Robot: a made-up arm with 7 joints. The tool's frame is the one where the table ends. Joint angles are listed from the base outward.
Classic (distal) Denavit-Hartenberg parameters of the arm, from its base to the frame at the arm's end. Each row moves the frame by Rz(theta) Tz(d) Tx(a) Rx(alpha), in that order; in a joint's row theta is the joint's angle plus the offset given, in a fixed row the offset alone. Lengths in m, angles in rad.
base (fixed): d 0.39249, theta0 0, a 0.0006, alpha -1.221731
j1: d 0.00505, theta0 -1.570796, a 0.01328, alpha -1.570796
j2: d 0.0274, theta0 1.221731, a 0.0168, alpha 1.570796
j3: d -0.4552, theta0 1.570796, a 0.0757, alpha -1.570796
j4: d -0.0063, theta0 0, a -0.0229, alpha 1.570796
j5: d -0.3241, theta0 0, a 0.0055, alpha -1.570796
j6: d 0.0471, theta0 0, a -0.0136, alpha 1.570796
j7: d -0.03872, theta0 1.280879, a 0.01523, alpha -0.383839
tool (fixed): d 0.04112, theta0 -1.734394, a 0, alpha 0
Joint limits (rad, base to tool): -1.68..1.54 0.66..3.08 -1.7..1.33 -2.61..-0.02 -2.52..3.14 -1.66..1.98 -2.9..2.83
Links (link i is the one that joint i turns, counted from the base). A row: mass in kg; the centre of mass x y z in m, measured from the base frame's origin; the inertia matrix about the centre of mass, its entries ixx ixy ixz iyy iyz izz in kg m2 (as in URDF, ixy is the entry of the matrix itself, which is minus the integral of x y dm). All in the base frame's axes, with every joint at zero. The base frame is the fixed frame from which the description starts. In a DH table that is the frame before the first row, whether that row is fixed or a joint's. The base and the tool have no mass.
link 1: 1.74; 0.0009 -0.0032 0.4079; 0.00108 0 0 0.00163 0.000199 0.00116
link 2: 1.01; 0.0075 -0.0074 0.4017; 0.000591 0 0 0.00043 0 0.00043
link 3: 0.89; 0.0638 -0.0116 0.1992; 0.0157 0 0.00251 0.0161 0 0.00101
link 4: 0.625; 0.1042 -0.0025 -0.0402; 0.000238 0 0 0.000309 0 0.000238
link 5: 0.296; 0.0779 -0.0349 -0.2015; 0.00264 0 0.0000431 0.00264 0 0.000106
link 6: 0.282; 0.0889 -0.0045 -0.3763; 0.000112 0 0 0.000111 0 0.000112
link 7: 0.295; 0.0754 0.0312 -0.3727; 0.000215 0 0 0.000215 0 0.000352
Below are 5 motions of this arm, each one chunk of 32 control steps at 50 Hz.
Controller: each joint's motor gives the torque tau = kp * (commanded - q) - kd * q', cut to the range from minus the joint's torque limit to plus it. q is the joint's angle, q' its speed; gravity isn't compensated. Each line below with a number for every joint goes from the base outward.
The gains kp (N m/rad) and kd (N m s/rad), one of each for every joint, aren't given. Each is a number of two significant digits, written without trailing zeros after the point. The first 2 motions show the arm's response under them.
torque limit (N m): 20 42 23 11 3 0.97 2.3
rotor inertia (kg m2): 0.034 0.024 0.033 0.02 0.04 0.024 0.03
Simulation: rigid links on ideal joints. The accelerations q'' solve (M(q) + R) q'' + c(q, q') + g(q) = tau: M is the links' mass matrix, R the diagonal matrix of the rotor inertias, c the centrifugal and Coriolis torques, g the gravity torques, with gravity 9.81 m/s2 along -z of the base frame. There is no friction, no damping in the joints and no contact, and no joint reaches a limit. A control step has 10 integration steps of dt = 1/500 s. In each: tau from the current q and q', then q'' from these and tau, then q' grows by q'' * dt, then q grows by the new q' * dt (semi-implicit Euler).
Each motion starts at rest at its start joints. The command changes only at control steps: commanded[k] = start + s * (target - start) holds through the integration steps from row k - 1 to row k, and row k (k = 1, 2, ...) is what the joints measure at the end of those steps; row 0 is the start. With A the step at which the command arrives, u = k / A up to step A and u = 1 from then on. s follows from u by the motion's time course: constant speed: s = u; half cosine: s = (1 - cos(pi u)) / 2; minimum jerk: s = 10 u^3 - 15 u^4 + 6 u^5; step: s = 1 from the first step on.
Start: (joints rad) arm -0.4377 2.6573 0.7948 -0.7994 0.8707 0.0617 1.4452
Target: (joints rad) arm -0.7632 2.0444 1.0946 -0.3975 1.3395 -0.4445 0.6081
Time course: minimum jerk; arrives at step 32
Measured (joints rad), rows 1 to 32:
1: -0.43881 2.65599 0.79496 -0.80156 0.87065 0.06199 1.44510
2: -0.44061 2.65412 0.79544 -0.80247 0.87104 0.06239 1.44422
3: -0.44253 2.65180 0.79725 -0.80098 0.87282 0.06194 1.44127
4: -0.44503 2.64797 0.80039 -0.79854 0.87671 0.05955 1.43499
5: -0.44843 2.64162 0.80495 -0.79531 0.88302 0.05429 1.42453
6: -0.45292 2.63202 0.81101 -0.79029 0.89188 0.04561 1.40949
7: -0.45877 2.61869 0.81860 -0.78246 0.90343 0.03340 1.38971
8: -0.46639 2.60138 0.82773 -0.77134 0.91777 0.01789 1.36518
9: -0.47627 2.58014 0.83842 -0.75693 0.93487 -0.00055 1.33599
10: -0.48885 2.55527 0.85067 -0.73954 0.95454 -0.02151 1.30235
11: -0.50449 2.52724 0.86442 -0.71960 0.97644 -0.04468 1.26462
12: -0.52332 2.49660 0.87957 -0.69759 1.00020 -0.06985 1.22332
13: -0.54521 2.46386 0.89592 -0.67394 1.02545 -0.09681 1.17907
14: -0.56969 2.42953 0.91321 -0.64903 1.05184 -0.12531 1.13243
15: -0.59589 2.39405 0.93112 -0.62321 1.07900 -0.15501 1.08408
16: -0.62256 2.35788 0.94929 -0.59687 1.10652 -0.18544 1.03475
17: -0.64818 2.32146 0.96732 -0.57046 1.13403 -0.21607 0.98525
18: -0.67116 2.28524 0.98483 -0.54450 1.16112 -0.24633 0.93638
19: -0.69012 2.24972 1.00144 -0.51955 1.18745 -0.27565 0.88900
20: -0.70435 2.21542 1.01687 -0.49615 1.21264 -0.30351 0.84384
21: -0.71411 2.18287 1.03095 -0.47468 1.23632 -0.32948 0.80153
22: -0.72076 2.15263 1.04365 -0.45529 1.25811 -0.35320 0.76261
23: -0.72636 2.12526 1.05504 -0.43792 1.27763 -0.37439 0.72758
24: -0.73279 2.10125 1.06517 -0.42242 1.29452 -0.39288 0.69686
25: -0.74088 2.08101 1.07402 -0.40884 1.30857 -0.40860 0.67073
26: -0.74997 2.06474 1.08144 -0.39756 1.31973 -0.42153 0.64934
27: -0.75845 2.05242 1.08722 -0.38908 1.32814 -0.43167 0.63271
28: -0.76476 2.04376 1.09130 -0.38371 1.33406 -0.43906 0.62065
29: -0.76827 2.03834 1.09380 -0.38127 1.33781 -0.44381 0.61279
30: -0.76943 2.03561 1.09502 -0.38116 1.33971 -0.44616 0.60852
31: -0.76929 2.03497 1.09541 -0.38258 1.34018 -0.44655 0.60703
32: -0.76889 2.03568 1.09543 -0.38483 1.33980 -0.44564 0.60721
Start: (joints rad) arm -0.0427 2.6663 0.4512 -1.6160 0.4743 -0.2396 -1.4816
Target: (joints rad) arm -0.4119 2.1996 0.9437 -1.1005 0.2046 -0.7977 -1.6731
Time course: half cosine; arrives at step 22
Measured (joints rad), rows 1 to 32:
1: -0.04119 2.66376 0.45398 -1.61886 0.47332 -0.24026 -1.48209
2: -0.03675 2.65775 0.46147 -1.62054 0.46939 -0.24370 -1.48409
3: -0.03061 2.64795 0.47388 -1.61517 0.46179 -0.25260 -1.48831
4: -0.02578 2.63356 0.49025 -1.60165 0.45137 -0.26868 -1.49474
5: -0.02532 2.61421 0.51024 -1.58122 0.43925 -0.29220 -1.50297
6: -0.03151 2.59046 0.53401 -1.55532 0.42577 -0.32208 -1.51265
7: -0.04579 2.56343 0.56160 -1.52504 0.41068 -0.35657 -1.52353
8: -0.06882 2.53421 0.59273 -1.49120 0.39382 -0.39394 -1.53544
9: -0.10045 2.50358 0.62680 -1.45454 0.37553 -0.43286 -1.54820
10: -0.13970 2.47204 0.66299 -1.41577 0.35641 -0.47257 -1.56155
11: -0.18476 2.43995 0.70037 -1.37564 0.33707 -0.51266 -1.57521
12: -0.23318 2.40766 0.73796 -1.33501 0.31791 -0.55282 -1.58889
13: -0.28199 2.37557 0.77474 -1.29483 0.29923 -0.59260 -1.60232
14: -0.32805 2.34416 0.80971 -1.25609 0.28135 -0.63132 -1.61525
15: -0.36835 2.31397 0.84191 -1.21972 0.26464 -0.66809 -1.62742
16: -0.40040 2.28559 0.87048 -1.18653 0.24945 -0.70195 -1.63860
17: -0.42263 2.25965 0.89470 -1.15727 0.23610 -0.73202 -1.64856
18: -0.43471 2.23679 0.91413 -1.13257 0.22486 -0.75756 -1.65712
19: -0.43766 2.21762 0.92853 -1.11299 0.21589 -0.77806 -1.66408
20: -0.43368 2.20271 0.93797 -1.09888 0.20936 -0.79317 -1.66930
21: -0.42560 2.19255 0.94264 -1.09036 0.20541 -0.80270 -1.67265
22: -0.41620 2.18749 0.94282 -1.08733 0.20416 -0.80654 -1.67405
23: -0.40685 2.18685 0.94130 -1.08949 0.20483 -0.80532 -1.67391
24: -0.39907 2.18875 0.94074 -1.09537 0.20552 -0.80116 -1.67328
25: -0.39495 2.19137 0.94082 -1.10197 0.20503 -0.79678 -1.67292
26: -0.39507 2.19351 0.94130 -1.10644 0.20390 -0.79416 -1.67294
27: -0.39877 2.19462 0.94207 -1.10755 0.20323 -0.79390 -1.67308
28: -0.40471 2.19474 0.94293 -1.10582 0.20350 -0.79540 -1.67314
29: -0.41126 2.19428 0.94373 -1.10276 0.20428 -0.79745 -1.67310
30: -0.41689 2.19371 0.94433 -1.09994 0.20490 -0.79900 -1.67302
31: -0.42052 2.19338 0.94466 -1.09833 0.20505 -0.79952 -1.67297
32: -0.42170 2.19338 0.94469 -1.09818 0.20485 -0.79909 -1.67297
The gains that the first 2 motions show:
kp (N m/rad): 160 940 640 180 130 30 93
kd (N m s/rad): 2.5 15 4.4 2.5 1.2 0.42 1.3
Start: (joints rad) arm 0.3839 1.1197 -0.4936 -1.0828 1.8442 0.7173 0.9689
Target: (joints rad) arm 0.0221 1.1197 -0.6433 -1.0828 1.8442 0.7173 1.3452
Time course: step
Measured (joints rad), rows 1 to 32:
1: 0.34331 1.13376 -0.60411 -1.06283 1.84186 0.71731 0.98574
2: 0.28675 1.12056 -0.69119 -1.03783 1.84253 0.71830 1.03244
3: 0.25430 1.09579 -0.66504 -1.05675 1.84849 0.71793 1.10910
4: 0.20766 1.09145 -0.65671 -1.08847 1.85224 0.71519 1.21648
5: 0.14094 1.09395 -0.65857 -1.09436 1.85138 0.71237 1.33961
6: 0.06905 1.09895 -0.65011 -1.08917 1.84767 0.71067 1.43557
7: 0.00073 1.10749 -0.64210 -1.08733 1.84349 0.71057 1.50111
8: -0.05659 1.11544 -0.63623 -1.09055 1.84101 0.71207 1.53617
9: -0.09790 1.12003 -0.63353 -1.09610 1.84065 0.71447 1.54083
10: -0.12221 1.12049 -0.63448 -1.09986 1.84167 0.71673 1.51520
11: -0.12789 1.11823 -0.63582 -1.10259 1.84288 0.71792 1.45932
12: -0.11410 1.11561 -0.63674 -1.10538 1.84348 0.71769 1.37716
13: -0.08314 1.11367 -0.63898 -1.10536 1.84336 0.71641 1.31090
14: -0.04111 1.11180 -0.64292 -1.09903 1.84350 0.71488 1.27491
15: 0.00645 1.11004 -0.64676 -1.08906 1.84435 0.71378 1.26911
16: 0.05381 1.10888 -0.65009 -1.07929 1.84547 0.71347 1.29348
17: 0.09542 1.10828 -0.65269 -1.07167 1.84636 0.71397 1.33711
18: 0.12669 1.10802 -0.65440 -1.06668 1.84694 0.71496 1.36114
19: 0.14500 1.10800 -0.65487 -1.06449 1.84710 0.71601 1.35886
20: 0.14967 1.10829 -0.65451 -1.06482 1.84682 0.71673 1.34744
21: 0.14044 1.10857 -0.65397 -1.06601 1.84642 0.71695 1.34099
22: 0.11993 1.10884 -0.65218 -1.06887 1.84609 0.71669 1.34148
23: 0.09166 1.10939 -0.64989 -1.07362 1.84573 0.71609 1.34444
24: 0.05965 1.11010 -0.64747 -1.07932 1.84525 0.71542 1.34616
25: 0.02806 1.11091 -0.64516 -1.08497 1.84470 0.71492 1.34607
26: 0.00068 1.11179 -0.64321 -1.08980 1.84419 0.71471 1.34533
27: -0.01957 1.11267 -0.64181 -1.09325 1.84382 0.71481 1.34489
28: -0.03088 1.11340 -0.64111 -1.09497 1.84363 0.71512 1.34492
29: -0.03272 1.11381 -0.64117 -1.09490 1.84362 0.71549 1.34512
30: -0.02572 1.11380 -0.64195 -1.09329 1.84377 0.71578 1.34523
31: -0.01150 1.11334 -0.64330 -1.09058 1.84405 0.71590 1.34522
32: 0.00758 1.11255 -0.64500 -1.08728 1.84444 0.71586 1.34515

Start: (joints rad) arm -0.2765 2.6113 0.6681 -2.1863 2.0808 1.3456 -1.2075
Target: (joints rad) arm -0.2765 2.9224 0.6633 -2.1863 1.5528 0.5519 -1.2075
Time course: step
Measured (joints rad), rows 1 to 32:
1: -0.27724 2.64227 0.64888 -2.18550 2.06502 1.33665 -1.20742
2: -0.26499 2.71920 0.64303 -2.18170 2.02432 1.31172 -1.20696
3: -0.24933 2.83850 0.64845 -2.17605 1.95906 1.27080 -1.20659
4: -0.23819 2.93835 0.67780 -2.18038 1.86612 1.21393 -1.20671
5: -0.24411 2.99320 0.68509 -2.19875 1.73823 1.14058 -1.20756
6: -0.25808 3.00293 0.67741 -2.21633 1.57847 1.05072 -1.20832
7: -0.27096 2.96594 0.67652 -2.22185 1.42984 0.94455 -1.20869
8: -0.28632 2.92512 0.66071 -2.21060 1.30709 0.82209 -1.20841
9: -0.29476 2.90656 0.65231 -2.19077 1.21518 0.68402 -1.20775
10: -0.29439 2.90802 0.65920 -2.17854 1.15567 0.54100 -1.20728
11: -0.29161 2.91827 0.66648 -2.18148 1.12636 0.41336 -1.20725
12: -0.28876 2.92606 0.66854 -2.19408 1.12505 0.30155 -1.20762
13: -0.28498 2.92770 0.66729 -2.20546 1.15073 0.20537 -1.20806
14: -0.27967 2.92561 0.66511 -2.20894 1.20350 0.12481 -1.20828
15: -0.27333 2.92316 0.66350 -2.20526 1.28414 0.05998 -1.20822
16: -0.26725 2.92196 0.66284 -2.19934 1.39346 0.01098 -1.20802
17: -0.26271 2.92189 0.66267 -2.19545 1.52913 -0.02213 -1.20781
18: -0.26004 2.92207 0.66184 -2.19468 1.65041 -0.03935 -1.20746
19: -0.25871 2.92197 0.66166 -2.19640 1.74300 -0.04061 -1.20724
20: -0.25861 2.92195 0.66189 -2.19883 1.80699 -0.02591 -1.20728
21: -0.25959 2.92211 0.66212 -2.20047 1.84242 0.00475 -1.20743
22: -0.26134 2.92227 0.66233 -2.20080 1.84927 0.05138 -1.20751
23: -0.26356 2.92232 0.66250 -2.20014 1.82749 0.11396 -1.20751
24: -0.26592 2.92228 0.66262 -2.19913 1.77698 0.19246 -1.20747
25: -0.26811 2.92222 0.66272 -2.19823 1.69764 0.28687 -1.20744
26: -0.26987 2.92218 0.66286 -2.19755 1.59018 0.39715 -1.20745
27: -0.27135 2.92233 0.66387 -2.19733 1.48977 0.51984 -1.20773
28: -0.27309 2.92280 0.66435 -2.19791 1.41819 0.63172 -1.20802
29: -0.27476 2.92309 0.66439 -2.19886 1.37527 0.72760 -1.20809
30: -0.27597 2.92309 0.66441 -2.19953 1.36093 0.80751 -1.20800
31: -0.27656 2.92300 0.66439 -2.19963 1.37515 0.87145 -1.20790
32: -0.27654 2.92292 0.66434 -2.19928 1.41798 0.91945 -1.20785

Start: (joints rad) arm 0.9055 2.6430 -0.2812 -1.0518 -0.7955 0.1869 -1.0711
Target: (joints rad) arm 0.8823 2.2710 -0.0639 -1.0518 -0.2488 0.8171 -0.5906
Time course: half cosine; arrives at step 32
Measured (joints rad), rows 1 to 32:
1: 0.90986 2.64257 -0.27956 -1.05219 -0.79466 0.18731 -1.07053
2: 0.91969 2.64096 -0.27704 -1.05463 -0.79147 0.18920 -1.06816
3: 0.93179 2.63698 -0.27425 -1.05889 -0.78518 0.19382 -1.06312
4: 0.94383 2.63030 -0.27115 -1.06335 -0.77601 0.20215 -1.05539
5: 0.95410 2.62133 -0.26746 -1.06676 -0.76450 0.21448 -1.04539
6: 0.96126 2.61077 -0.26277 -1.06873 -0.75085 0.23056 -1.03345
7: 0.96446 2.59922 -0.25684 -1.06948 -0.73497 0.24975 -1.01969
8: 0.96350 2.58698 -0.24966 -1.06926 -0.71679 0.27136 -1.00414
9: 0.95884 2.57412 -0.24141 -1.06824 -0.69646 0.29485 -0.98688
10: 0.95148 2.56053 -0.23233 -1.06654 -0.67431 0.31991 -0.96806
11: 0.94278 2.54604 -0.22269 -1.06441 -0.65072 0.34645 -0.94791
12: 0.93419 2.53058 -0.21266 -1.06225 -0.62598 0.37439 -0.92663
13: 0.92700 2.51415 -0.20240 -1.06044 -0.60033 0.40366 -0.90445
14: 0.92212 2.49684 -0.19201 -1.05933 -0.57401 0.43402 -0.88156
15: 0.91995 2.47879 -0.18162 -1.05908 -0.54729 0.46515 -0.85819
16: 0.92034 2.46019 -0.17131 -1.05964 -0.52046 0.49666 -0.83456
17: 0.92262 2.44128 -0.16116 -1.06081 -0.49374 0.52817 -0.81090
18: 0.92587 2.42231 -0.15124 -1.06225 -0.46736 0.55931 -0.78745
19: 0.92905 2.40358 -0.14155 -1.06361 -0.44150 0.58981 -0.76443
20: 0.93131 2.38540 -0.13210 -1.06459 -0.41636 0.61942 -0.74205
21: 0.93206 2.36808 -0.12290 -1.06505 -0.39215 0.64793 -0.72051
22: 0.93113 2.35184 -0.11400 -1.06495 -0.36910 0.67511 -0.70003
23: 0.92872 2.33687 -0.10549 -1.06441 -0.34746 0.70070 -0.68079
24: 0.92531 2.32325 -0.09751 -1.06360 -0.32746 0.72444 -0.66298
25: 0.92156 2.31099 -0.09022 -1.06274 -0.30935 0.74606 -0.64677
26: 0.91812 2.30010 -0.08377 -1.06198 -0.29332 0.76531 -0.63234
27: 0.91550 2.29056 -0.07829 -1.06145 -0.27955 0.78198 -0.61983
28: 0.91401 2.28240 -0.07387 -1.06121 -0.26818 0.79590 -0.60936
29: 0.91367 2.27568 -0.07055 -1.06125 -0.25932 0.80695 -0.60104
30: 0.91430 2.27050 -0.06833 -1.06150 -0.25303 0.81504 -0.59495
31: 0.91555 2.26697 -0.06716 -1.06188 -0.24936 0.82012 -0.59113
32: 0.91702 2.26522 -0.06701 -1.06228 -0.24832 0.82214 -0.58962

